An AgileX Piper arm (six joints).
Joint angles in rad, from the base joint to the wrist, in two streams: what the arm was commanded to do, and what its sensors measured. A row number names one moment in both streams.
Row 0, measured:
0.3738 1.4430 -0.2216 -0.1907 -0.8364 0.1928
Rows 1 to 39, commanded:
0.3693 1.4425 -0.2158 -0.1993 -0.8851 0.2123
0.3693 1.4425 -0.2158 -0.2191 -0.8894 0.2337
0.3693 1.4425 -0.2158 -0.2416 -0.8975 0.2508
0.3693 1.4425 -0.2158 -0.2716 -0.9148 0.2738
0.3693 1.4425 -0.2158 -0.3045 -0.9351 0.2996
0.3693 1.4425 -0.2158 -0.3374 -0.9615 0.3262
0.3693 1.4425 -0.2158 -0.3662 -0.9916 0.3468
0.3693 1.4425 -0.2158 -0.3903 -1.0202 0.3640
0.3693 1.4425 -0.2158 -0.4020 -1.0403 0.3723
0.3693 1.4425 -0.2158 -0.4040 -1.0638 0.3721
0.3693 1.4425 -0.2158 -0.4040 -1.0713 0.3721
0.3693 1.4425 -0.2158 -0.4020 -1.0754 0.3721
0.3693 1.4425 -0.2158 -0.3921 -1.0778 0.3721
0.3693 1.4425 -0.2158 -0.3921 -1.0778 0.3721
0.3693 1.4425 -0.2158 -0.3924 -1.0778 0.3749
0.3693 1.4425 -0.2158 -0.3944 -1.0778 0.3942
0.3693 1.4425 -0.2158 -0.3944 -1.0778 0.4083
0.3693 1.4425 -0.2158 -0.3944 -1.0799 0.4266
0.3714 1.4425 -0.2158 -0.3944 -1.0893 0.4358
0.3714 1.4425 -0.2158 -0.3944 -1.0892 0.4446
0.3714 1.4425 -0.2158 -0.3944 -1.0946 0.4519
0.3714 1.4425 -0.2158 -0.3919 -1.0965 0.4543
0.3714 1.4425 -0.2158 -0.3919 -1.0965 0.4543
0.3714 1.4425 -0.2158 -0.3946 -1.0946 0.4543
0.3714 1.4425 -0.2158 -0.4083 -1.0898 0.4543
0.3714 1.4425 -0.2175 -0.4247 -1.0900 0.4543
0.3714 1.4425 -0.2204 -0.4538 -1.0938 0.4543
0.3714 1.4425 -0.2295 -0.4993 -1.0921 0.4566
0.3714 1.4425 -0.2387 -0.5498 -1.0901 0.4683
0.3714 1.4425 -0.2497 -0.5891 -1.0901 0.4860
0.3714 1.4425 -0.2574 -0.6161 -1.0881 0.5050
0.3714 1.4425 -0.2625 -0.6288 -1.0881 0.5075
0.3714 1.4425 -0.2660 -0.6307 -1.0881 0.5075
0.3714 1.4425 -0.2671 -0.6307 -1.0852 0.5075
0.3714 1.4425 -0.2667 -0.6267 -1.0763 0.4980
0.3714 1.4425 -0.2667 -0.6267 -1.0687 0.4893
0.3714 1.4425 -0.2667 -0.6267 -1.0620 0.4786
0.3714 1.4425 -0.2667 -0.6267 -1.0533 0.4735
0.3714 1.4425 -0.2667 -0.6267 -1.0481 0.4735
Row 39, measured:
0.3738 1.4430 -0.2609 -0.6168 -1.0696 0.4909
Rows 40 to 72, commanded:
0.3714 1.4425 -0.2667 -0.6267 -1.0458 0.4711
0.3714 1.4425 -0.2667 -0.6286 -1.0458 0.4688
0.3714 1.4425 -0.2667 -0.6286 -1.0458 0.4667
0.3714 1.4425 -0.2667 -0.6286 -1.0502 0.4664
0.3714 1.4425 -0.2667 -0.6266 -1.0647 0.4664
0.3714 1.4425 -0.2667 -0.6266 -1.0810 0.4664
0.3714 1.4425 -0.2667 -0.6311 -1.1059 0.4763
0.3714 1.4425 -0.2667 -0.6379 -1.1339 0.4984
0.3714 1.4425 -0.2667 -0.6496 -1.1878 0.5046
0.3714 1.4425 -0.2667 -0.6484 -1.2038 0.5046
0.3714 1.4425 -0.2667 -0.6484 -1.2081 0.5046
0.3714 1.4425 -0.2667 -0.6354 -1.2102 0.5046
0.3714 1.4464 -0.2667 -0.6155 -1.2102 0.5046
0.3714 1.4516 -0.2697 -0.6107 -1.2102 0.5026
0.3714 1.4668 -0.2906 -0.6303 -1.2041 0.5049
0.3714 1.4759 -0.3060 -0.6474 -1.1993 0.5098
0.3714 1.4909 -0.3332 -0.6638 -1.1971 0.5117
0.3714 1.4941 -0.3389 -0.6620 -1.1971 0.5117
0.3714 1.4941 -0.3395 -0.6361 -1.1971 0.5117
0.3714 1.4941 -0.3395 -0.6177 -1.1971 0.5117
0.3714 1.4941 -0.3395 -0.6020 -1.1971 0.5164
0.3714 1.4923 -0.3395 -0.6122 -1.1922 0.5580
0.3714 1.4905 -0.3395 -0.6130 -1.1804 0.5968
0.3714 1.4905 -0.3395 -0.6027 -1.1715 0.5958
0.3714 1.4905 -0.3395 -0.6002 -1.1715 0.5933
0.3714 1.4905 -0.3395 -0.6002 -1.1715 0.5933
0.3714 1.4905 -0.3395 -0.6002 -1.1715 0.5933
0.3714 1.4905 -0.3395 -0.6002 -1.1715 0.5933
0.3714 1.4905 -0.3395 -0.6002 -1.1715 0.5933
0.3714 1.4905 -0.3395 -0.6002 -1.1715 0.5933
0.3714 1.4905 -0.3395 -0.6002 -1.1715 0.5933
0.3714 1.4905 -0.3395 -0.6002 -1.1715 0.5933
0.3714 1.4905 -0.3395 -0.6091 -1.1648 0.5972
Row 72, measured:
0.3738 1.4895 -0.3310 -0.6017 -1.1712 0.5905
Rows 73 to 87, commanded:
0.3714 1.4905 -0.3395 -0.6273 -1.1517 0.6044
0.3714 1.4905 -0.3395 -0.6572 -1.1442 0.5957
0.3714 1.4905 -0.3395 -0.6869 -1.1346 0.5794
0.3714 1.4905 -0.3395 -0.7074 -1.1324 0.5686
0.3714 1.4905 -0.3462 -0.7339 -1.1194 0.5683
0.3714 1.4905 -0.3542 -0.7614 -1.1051 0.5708
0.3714 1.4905 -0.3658 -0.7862 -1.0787 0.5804
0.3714 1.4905 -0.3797 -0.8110 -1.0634 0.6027
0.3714 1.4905 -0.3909 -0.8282 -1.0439 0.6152
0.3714 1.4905 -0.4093 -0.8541 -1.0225 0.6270
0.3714 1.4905 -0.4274 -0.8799 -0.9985 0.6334
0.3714 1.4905 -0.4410 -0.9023 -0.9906 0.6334
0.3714 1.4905 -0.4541 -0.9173 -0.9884 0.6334
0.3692 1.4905 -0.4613 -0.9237 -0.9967 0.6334
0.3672 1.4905 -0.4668 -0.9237 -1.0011 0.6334
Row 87, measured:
0.3738 1.4910 -0.4314 -0.8760 -1.0065 0.6227
